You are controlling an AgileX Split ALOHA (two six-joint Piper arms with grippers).
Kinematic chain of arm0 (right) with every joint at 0, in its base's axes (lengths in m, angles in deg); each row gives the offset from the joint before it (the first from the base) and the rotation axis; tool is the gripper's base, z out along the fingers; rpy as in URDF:
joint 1: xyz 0 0 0.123 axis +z
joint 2: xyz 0 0 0 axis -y
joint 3: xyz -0.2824 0 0.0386 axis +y
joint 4: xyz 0.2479 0 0.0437 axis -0.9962 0 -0.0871
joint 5: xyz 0 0 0 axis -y
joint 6: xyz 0.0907 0 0.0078 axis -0.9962 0 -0.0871
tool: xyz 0 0 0 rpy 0 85 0
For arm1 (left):
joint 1: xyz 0 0 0.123 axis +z
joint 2: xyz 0 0 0 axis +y
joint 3: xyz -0.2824 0 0.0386 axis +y
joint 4: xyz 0.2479 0 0.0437 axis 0.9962 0 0.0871
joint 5: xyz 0 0 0 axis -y
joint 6: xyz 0.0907 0 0.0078 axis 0.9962 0 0.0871
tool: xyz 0 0 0 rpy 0 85 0
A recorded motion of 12 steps. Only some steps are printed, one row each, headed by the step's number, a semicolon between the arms.
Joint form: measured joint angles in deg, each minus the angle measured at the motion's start. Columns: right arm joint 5, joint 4, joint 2, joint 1, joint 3, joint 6; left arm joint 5, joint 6, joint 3, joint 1, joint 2, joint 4.
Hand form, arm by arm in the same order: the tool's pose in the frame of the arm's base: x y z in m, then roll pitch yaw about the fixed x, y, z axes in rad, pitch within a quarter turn. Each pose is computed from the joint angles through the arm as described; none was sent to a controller.
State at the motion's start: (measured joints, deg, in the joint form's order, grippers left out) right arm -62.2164 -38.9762 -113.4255 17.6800 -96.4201 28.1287; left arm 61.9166 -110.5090 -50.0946 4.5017 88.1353 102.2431
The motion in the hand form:
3: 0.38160 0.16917 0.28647 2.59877 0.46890 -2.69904; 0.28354 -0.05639 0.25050 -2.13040 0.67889 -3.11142
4: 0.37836 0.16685 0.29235 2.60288 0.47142 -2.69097; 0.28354 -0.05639 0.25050 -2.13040 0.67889 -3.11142
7: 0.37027 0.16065 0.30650 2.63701 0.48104 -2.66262; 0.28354 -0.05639 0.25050 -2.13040 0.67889 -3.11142
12: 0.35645 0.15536 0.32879 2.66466 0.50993 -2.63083; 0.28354 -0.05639 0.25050 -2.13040 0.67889 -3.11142
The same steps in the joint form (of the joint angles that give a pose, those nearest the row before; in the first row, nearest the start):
3: -2.83 0.15 2.85 -0.90 -0.11 -0.07; 0.05 0.00 0.00 0.00 0.00 0.00
4: -3.70 0.43 3.73 -1.08 -0.11 -0.12; 0.05 0.00 0.00 0.00 0.00 0.00
7: -5.36 2.26 6.04 -1.39 -0.11 -0.37; 0.05 0.00 0.00 0.00 0.00 0.00
12: -7.26 3.38 9.53 -1.47 -0.11 -0.45; 0.05 0.00 0.00 0.00 0.00 0.00

